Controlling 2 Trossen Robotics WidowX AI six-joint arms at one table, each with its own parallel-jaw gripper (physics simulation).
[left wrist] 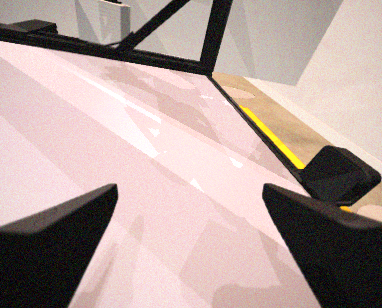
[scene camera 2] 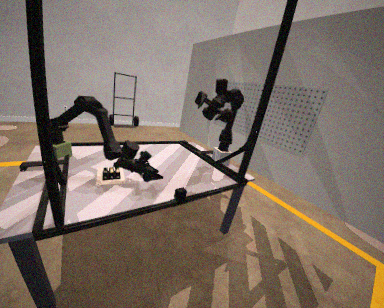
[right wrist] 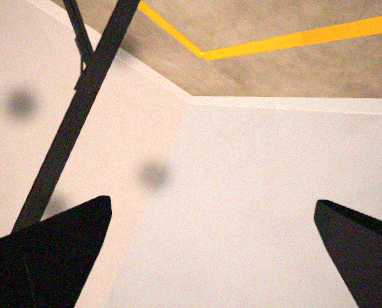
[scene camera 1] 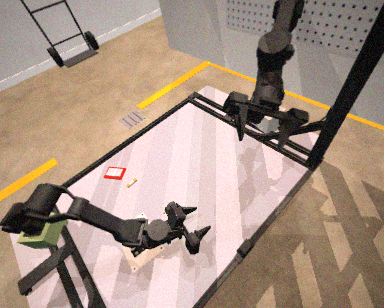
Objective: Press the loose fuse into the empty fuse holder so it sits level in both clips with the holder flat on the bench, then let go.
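Places are measured from the left arm's base along level axes (x left, y back, z up), in centimetres.
Where they show: left gripper, fingertip midpoint: (left wrist: 191,190) (scene camera 2: 160,174) (scene camera 1: 203,216); right gripper, fingertip midpoint: (scene camera 2: 207,113) (right wrist: 212,207) (scene camera 1: 260,145); left arm's base, origin of the base link: (scene camera 2: 56,142) (scene camera 1: 36,227); right arm's base, origin of the base link: (left wrist: 105,0) (scene camera 2: 223,149).
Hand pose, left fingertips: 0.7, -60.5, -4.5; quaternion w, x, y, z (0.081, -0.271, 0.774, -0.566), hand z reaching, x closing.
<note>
Each offset is from my left fingertips to the top centre of the thing, as dx, dy, dz. "spot": to the spot under its first point.
The loose fuse {+19.2, +31.2, -2.9} (scene camera 1: 131,183), pale with orange ends, lies on the bench beside a red-bordered card in scene camera 1. The holder's cream board {spot: -12.2, +24.1, -4.1} (scene camera 1: 136,261) (scene camera 2: 102,183) lies flat on the bench. Its black fuse holders {spot: -7.9, +22.1, -1.7} (scene camera 2: 111,174) show in scene camera 2; the left arm hides most of them in scene camera 1. Which holder is empty is too small to tell. My left gripper (scene camera 1: 202,218) (left wrist: 191,190) is open and empty above the bench, beyond the board and to its right. My right gripper (scene camera 1: 262,142) (right wrist: 212,207) is open and empty, raised at the far end of the bench.
The red-bordered card {+25.6, +40.6, -2.9} (scene camera 1: 115,173) lies near the bench's rear edge. A green block (scene camera 1: 42,236) (scene camera 2: 62,149) is at the left arm's base. A small black box {spot: -11.2, -12.5, +1.1} (scene camera 1: 245,248) (scene camera 2: 180,194) sits on the front rail. Black frame posts stand at the bench ends.
</note>
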